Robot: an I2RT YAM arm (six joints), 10 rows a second.
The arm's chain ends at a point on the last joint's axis. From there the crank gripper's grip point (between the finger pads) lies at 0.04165 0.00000 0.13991 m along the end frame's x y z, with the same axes.
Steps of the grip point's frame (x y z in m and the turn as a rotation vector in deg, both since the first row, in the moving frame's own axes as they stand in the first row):
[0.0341, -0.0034, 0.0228, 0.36, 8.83, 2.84]
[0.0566, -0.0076, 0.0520, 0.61, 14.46, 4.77]
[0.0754, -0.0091, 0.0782, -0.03, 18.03, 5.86]
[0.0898, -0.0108, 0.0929, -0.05, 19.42, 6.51]
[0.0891, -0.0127, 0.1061, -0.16, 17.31, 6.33]
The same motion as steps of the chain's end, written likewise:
[0.0132, -0.0051, 0.0308, 0.36, 8.83, 2.84]
[0.0231, -0.0111, 0.0668, 0.61, 14.46, 4.77]
[0.0344, -0.0156, 0.0979, -0.03, 18.03, 5.86]
[0.0460, -0.0182, 0.1147, -0.05, 19.42, 6.51]
[0.0497, -0.0199, 0.1248, -0.16, 17.31, 6.33]

